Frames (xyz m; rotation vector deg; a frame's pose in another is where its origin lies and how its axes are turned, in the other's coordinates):
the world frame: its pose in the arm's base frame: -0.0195 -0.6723 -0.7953 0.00 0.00 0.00
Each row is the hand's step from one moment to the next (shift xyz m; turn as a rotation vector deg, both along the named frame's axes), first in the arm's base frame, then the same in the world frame.
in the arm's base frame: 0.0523 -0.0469 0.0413 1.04 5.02 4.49
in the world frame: 0.0523 -0.0469 0.0413 1.04 5.02 4.49
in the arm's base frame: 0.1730 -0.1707 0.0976 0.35 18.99 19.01
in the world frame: 0.1730 -0.1707 0.0976 0.35 18.99 19.01
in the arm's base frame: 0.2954 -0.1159 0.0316 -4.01 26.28 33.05
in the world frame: 0.2954 -0.1159 0.0316 -4.01 26.28 33.05
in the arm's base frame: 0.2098 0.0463 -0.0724 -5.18 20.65 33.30
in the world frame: 0.2098 0.0463 -0.0724 -5.18 20.65 33.30
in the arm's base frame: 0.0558 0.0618 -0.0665 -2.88 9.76 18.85
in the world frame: 0.0558 0.0618 -0.0665 -2.88 9.76 18.85
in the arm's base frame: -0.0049 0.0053 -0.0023 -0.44 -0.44 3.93
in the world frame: -0.0049 0.0053 -0.0023 -0.44 -0.44 3.93
